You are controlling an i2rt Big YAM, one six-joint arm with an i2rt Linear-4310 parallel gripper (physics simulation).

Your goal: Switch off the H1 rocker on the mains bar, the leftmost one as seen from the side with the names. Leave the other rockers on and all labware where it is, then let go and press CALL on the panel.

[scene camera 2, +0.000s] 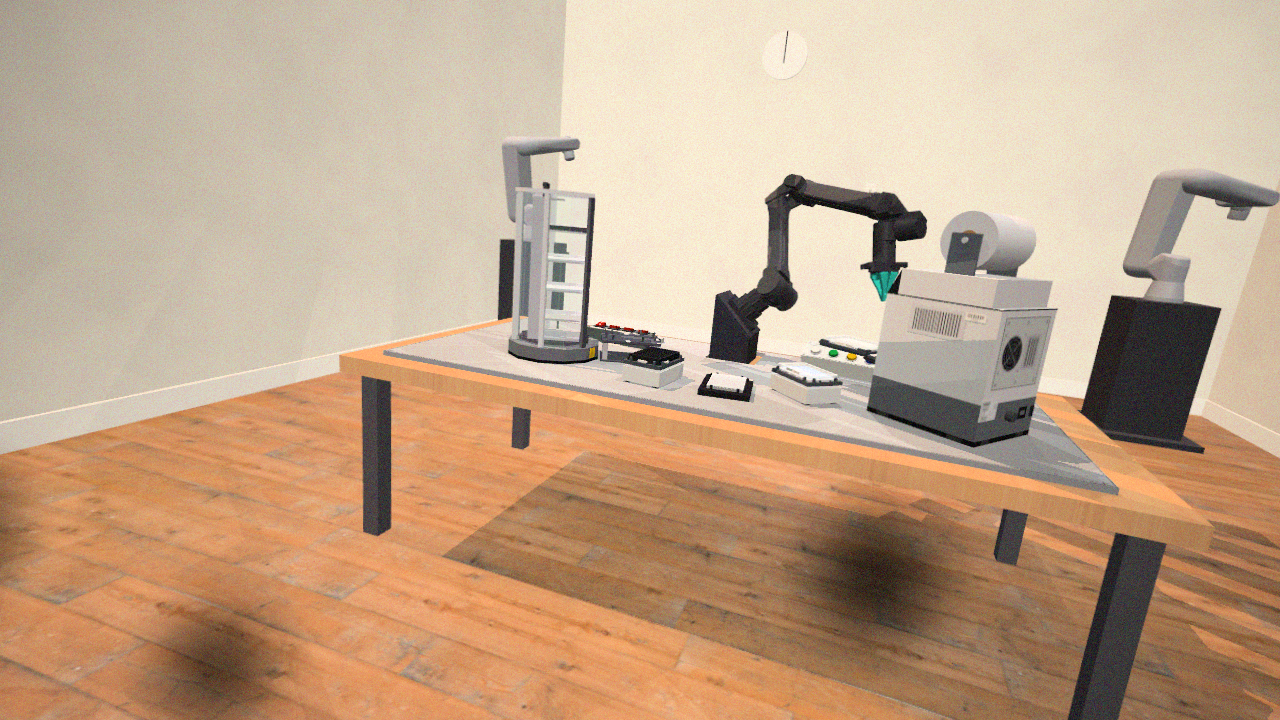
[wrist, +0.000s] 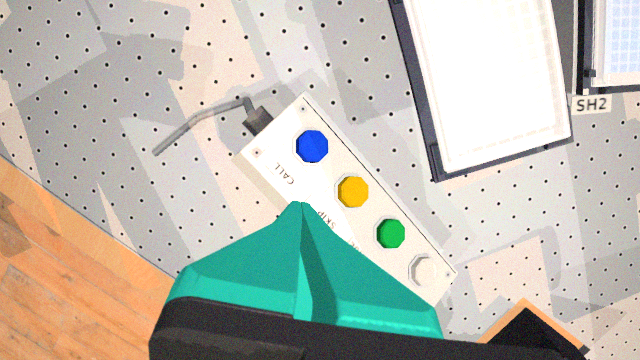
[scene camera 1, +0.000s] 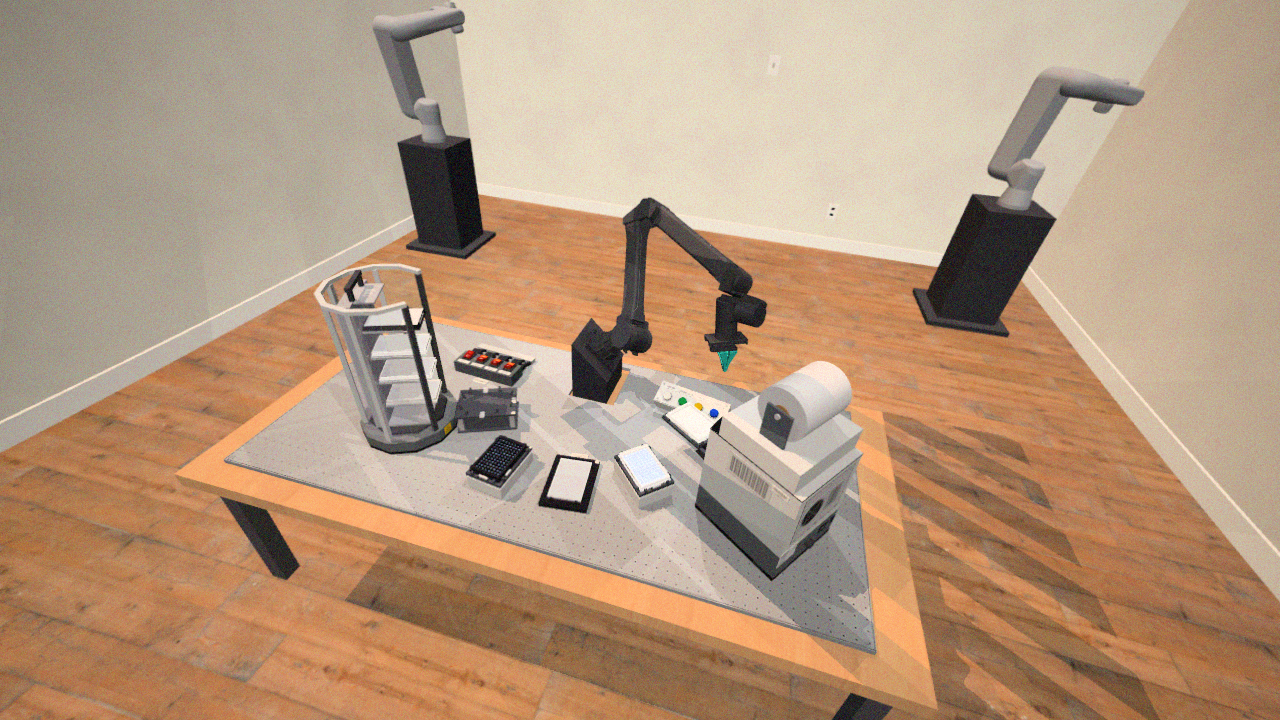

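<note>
The panel is a white box with a blue button beside the word CALL, then yellow, green and white buttons. My gripper is shut and empty, teal fingertips down, above the panel. In the wrist view the tips overlap the panel's lettered edge, between CALL and SKIP. The mains bar lies at the back left with several red rockers on it. Its names and each rocker's tilt are too small to tell.
A white machine with a roll stands right of the panel. A white plate on a dark holder lies between them. A round rack stands at the left. A dark box and several plates stand on the mat.
</note>
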